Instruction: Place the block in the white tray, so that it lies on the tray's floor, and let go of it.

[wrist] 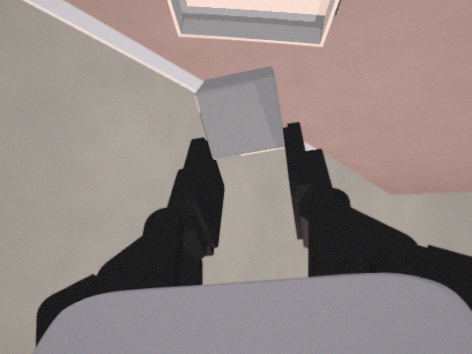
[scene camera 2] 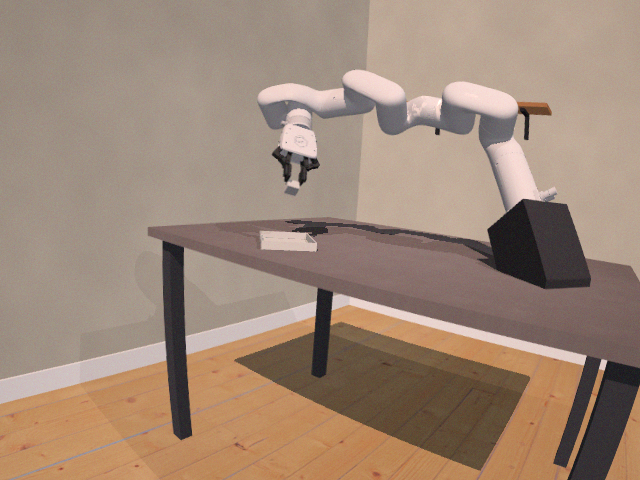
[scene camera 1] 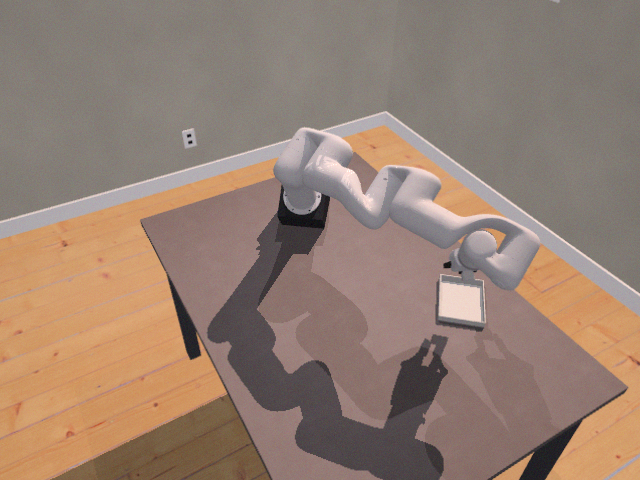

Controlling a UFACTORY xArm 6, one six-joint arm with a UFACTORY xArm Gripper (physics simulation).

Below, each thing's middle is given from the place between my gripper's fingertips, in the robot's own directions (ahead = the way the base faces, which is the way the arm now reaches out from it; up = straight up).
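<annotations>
Positions counted from my hand: white tray point(scene camera 1: 463, 302), 15 cm below, 1 cm behind, 2 cm to the left of it; pale grey block point(wrist: 240, 113), 2 cm below and 1 cm ahead of it. Going by their middles, the pale grey block is the nearest to my hand of the things named here.
</annotations>
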